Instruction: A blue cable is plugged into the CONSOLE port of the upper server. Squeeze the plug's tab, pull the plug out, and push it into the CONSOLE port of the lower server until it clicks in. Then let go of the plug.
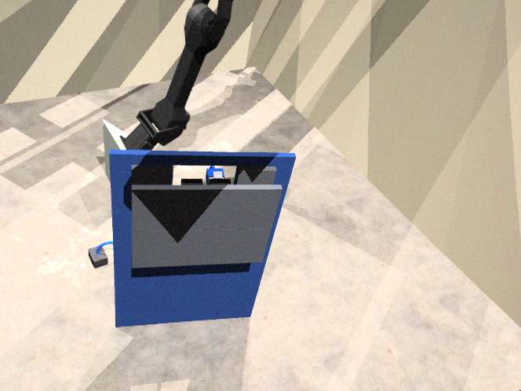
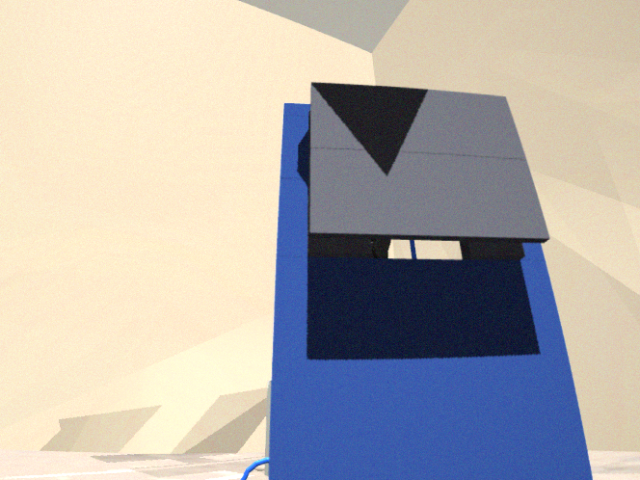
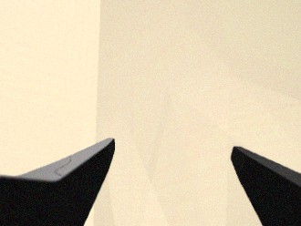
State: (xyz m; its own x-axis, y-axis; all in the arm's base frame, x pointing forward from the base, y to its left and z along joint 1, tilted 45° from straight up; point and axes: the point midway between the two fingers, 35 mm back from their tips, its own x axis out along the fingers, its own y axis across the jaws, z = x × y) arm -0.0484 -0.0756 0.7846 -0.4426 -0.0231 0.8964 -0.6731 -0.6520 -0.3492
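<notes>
Now: gripper tip 540 mm short of the blue plug, 510 mm to the left of it and 360 mm above it. Round my gripper tip: black block 740 mm below, 660 mm to the right, 310 mm ahead.
</notes>
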